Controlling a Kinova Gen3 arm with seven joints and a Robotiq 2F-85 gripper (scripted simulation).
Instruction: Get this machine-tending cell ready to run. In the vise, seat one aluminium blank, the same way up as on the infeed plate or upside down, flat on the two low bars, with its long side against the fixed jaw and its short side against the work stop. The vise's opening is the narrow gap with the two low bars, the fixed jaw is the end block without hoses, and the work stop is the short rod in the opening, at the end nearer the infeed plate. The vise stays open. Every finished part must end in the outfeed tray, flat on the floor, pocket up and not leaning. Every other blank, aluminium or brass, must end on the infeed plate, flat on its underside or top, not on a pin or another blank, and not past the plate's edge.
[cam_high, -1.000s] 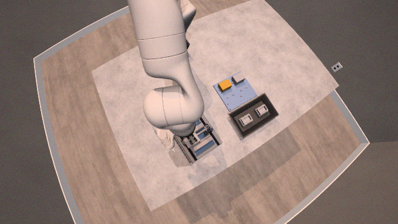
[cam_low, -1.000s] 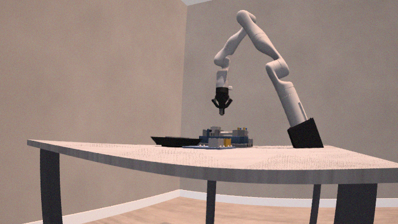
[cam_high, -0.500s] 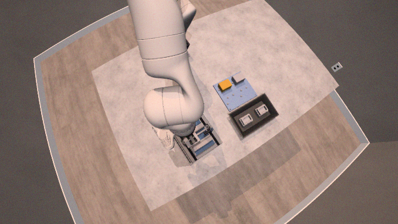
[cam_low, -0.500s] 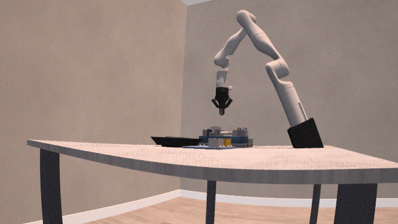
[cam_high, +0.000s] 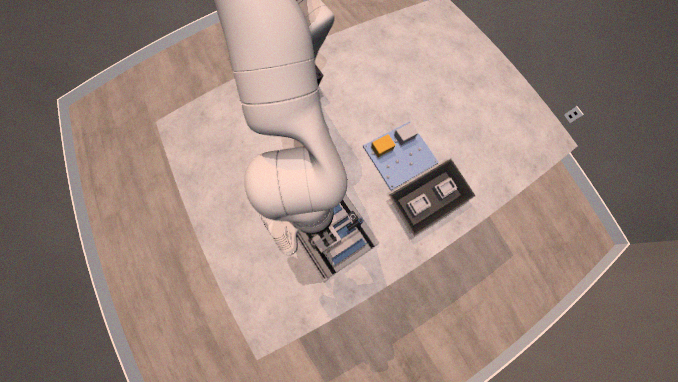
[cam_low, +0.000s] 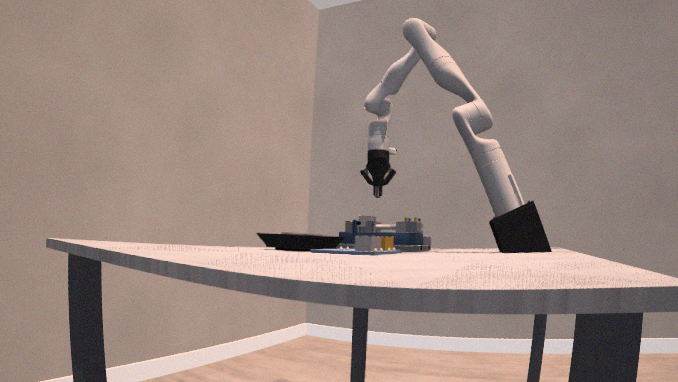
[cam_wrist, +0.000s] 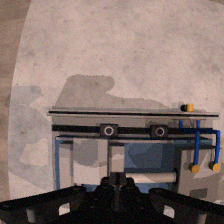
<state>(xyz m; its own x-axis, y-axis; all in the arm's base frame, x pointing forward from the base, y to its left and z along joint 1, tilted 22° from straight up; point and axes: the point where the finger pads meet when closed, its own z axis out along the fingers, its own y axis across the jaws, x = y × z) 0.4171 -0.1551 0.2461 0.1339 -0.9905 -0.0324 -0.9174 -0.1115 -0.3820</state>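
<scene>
My gripper is now 40 mm short of the aluminium blank and 100 mm above it. Also, from my hand: blue vise base: 30 mm behind, 30 mm to the left, 160 mm below; then brass blank: 160 mm behind, 280 mm to the left, 170 mm below.
</scene>
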